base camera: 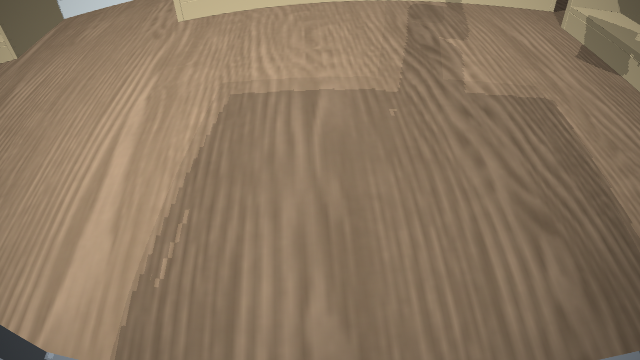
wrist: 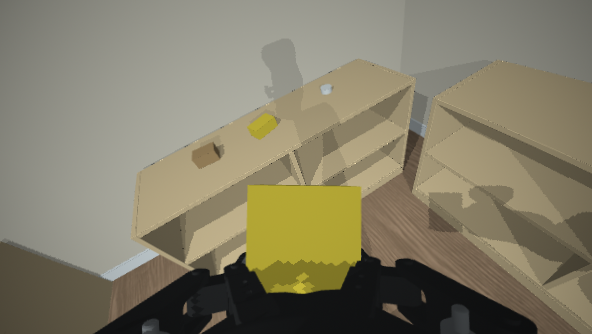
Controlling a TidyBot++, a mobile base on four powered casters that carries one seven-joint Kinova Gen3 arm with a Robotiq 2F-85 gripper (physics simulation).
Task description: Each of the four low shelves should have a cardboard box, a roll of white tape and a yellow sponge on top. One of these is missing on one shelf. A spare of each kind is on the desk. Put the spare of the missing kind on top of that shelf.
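Places are measured from the arm's base along level axes (x ahead, y left, z up), in metres.
Pixels of known places: gripper, fingertip midpoint: (wrist: 301, 255).
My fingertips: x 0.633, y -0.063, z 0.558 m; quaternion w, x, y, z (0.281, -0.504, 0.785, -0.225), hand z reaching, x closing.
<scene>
Ahead of a thing's pixels: the offset from my fingertips to its top centre. Level surfaces: height alone.
My gripper (wrist: 301, 255) is shut on a yellow sponge {dx -0.013, dy +0.000, dz +0.073 m} (wrist: 304, 225), which sits between the fingers at the bottom middle of the wrist view. Beyond it a low shelf {dz -0.345 m} (wrist: 172, 195) stands against the wall. On its top are a small cardboard box {dx +0.672, dy +0.216, dz -0.295 m} (wrist: 205, 155) towards the left end, another yellow sponge {dx +0.695, dy -0.034, dz -0.300 m} (wrist: 262, 126) near the middle and a roll of white tape {dx +0.773, dy -0.366, dz -0.321 m} (wrist: 326, 89) towards the right end. A second low shelf (wrist: 530, 95) stands at the right; the part of its top in view shows no object. The gripper does not show in the base camera view.
In the base camera view, the lower edge of a shelf (base camera: 350, 7) runs across the top, with another shelf (base camera: 600, 41) at the upper right and part of one at the upper left. A narrow gap separates the two shelves in the wrist view. A dark panel (wrist: 50, 290) stands at lower left.
</scene>
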